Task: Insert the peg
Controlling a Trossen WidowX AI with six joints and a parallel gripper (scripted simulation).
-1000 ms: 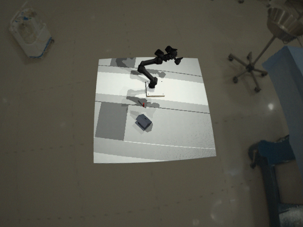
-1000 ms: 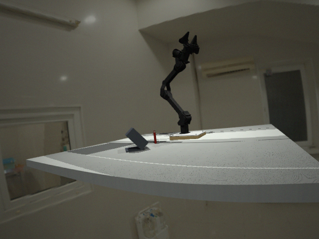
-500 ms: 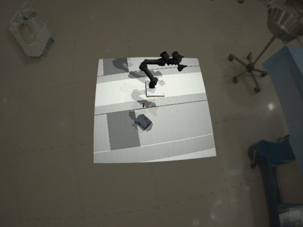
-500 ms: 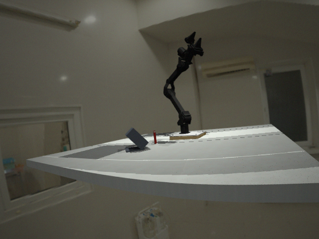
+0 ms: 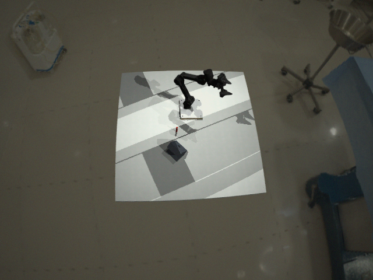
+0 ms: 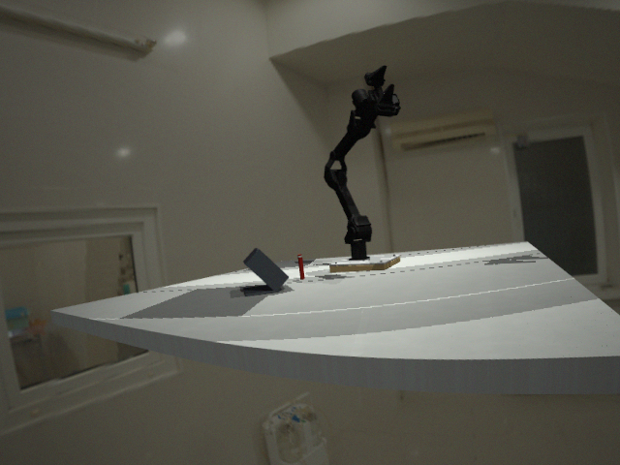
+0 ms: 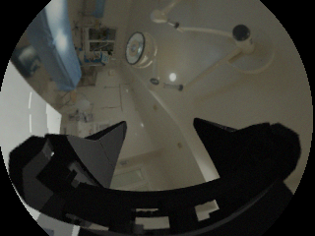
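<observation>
Now: the red peg 4 cm ahead of my gripper tip, 36 cm to the right of it and 55 cm below it. Also, from my gripper tip: sloped panel (22 cm ahead, 37 cm to the right, 54 cm below).
</observation>
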